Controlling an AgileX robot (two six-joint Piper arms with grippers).
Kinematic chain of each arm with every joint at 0, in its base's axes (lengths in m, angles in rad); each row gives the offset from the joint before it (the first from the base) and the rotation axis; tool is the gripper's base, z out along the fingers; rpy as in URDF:
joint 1: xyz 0 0 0.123 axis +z
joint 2: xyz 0 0 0 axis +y
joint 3: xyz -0.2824 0 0.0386 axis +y
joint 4: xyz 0.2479 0 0.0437 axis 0.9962 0 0.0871
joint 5: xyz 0 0 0 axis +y
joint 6: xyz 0.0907 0 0.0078 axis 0.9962 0 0.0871
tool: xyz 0 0 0 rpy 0 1.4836 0
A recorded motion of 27 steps. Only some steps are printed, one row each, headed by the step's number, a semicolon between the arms.
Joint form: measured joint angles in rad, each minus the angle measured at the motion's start. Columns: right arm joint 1, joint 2, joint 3, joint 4, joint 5, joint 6; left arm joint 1, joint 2, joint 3, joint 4, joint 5, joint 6.
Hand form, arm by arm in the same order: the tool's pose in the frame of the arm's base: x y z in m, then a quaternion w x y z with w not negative. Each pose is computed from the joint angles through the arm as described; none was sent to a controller.
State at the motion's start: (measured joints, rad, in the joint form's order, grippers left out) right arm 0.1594 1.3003 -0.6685 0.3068 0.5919 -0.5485; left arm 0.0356 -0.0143 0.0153 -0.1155 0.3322 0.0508
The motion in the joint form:
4: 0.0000 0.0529 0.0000 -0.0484 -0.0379 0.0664; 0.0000 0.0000 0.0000 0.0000 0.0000 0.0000
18: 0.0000 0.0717 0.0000 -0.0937 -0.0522 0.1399; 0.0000 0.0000 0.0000 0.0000 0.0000 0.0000
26: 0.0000 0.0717 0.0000 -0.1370 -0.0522 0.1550; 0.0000 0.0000 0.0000 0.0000 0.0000 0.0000
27: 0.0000 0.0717 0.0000 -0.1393 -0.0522 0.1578; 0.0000 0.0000 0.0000 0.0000 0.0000 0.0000
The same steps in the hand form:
4: 0.2293 0.0493 0.2023 0.21801 -0.21749 0.94983 0.05479; 0.0534 -0.0015 0.1789 0.61550 -0.02546 0.78742 -0.02184
18: 0.2320 0.0473 0.1979 0.21214 -0.19774 0.95591 0.04626; 0.0534 -0.0015 0.1789 0.61550 -0.02546 0.78742 -0.02184
26: 0.2321 0.0453 0.1976 0.21050 -0.20628 0.95500 0.03326; 0.0534 -0.0015 0.1789 0.61550 -0.02546 0.78742 -0.02184
27: 0.2321 0.0452 0.1976 0.21038 -0.20578 0.95516 0.03278; 0.0534 -0.0015 0.1789 0.61550 -0.02546 0.78742 -0.02184

